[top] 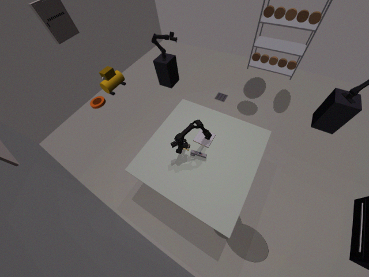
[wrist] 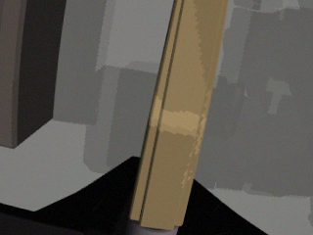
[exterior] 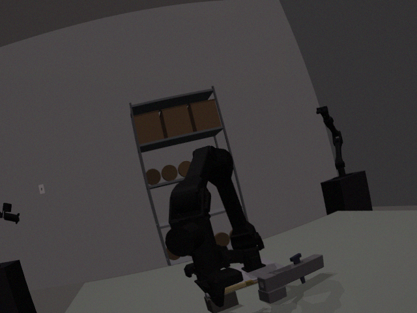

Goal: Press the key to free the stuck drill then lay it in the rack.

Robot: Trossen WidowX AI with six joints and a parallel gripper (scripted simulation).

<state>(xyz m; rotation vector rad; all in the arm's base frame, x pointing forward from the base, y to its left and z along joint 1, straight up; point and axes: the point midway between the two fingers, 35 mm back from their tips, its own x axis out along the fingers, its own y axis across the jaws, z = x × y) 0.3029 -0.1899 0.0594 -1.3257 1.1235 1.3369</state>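
Now: gripper tip 4 cm to the right of the drill, 3 cm below it and 1 cm past it. Round my gripper tip: dark grey rack (8 cm behind, 2 cm to the left, 2 cm below); dark t-shaped piece (22 cm to the left, 4 cm behind, 1 cm above); grey housing block (20 cm to the left, 3 cm behind).
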